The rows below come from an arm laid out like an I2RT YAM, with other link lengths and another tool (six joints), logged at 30 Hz.
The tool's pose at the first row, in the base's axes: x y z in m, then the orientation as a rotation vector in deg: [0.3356 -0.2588 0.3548 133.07 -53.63 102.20]
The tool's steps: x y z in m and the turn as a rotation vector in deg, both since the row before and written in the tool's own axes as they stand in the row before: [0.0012 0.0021 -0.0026 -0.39 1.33 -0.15]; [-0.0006 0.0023 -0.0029 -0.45 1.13 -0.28]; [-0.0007 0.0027 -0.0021 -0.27 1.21 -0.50]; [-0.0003 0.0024 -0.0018 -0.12 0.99 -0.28]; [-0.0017 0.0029 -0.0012 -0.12 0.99 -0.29]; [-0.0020 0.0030 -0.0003 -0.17 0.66 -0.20]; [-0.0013 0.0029 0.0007 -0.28 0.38 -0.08]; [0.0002 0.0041 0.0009 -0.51 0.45 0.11]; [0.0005 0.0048 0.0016 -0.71 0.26 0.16]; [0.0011 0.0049 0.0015 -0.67 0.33 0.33]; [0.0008 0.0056 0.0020 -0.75 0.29 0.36]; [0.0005 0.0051 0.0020 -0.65 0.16 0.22]
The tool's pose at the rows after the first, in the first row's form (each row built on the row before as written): [0.3325 -0.2600 0.3561 131.37 -53.50 103.11]; [0.3288 -0.2604 0.3558 129.86 -53.27 103.70]; [0.3256 -0.2614 0.3550 128.38 -52.61 104.42]; [0.3228 -0.2624 0.3545 127.22 -52.17 105.14]; [0.3201 -0.2636 0.3524 126.06 -51.71 105.84]; [0.3182 -0.2652 0.3498 125.23 -51.46 106.22]; [0.3172 -0.2674 0.3476 124.65 -51.49 106.30]; [0.3158 -0.2712 0.3465 123.84 -51.92 106.33]; [0.3146 -0.2760 0.3453 123.13 -52.59 106.04]; [0.3133 -0.2810 0.3447 122.35 -53.42 105.92]; [0.3119 -0.2867 0.3435 121.56 -54.35 105.70]; [0.3107 -0.2919 0.3422 120.99 -55.05 105.38]
